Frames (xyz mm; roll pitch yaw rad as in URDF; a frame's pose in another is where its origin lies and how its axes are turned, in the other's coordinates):
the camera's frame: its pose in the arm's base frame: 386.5 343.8 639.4 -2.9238 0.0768 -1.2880
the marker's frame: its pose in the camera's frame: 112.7 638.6 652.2 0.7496 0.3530 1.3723
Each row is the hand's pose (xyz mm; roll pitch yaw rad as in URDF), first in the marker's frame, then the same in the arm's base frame.
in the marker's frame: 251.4 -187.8 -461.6 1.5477 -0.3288 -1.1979
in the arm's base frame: -306.2 213.3 357.2 -1.4621 -0.3851 -1.4202
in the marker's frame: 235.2 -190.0 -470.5 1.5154 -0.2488 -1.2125
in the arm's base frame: -292.9 224.9 363.3 -1.5002 -0.4662 -1.4163
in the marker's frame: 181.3 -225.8 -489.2 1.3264 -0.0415 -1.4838
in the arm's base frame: -234.6 238.8 394.0 -1.9015 -0.6796 -1.1014
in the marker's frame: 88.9 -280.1 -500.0 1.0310 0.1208 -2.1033
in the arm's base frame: -132.8 253.7 426.0 -2.6809 -0.6249 -0.2912
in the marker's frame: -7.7 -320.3 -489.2 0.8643 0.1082 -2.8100
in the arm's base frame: -28.5 265.9 432.1 -3.0074 -0.1759 0.3040
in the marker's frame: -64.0 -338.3 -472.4 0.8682 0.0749 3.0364
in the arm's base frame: 32.3 269.8 424.2 -2.9692 0.1358 0.6104
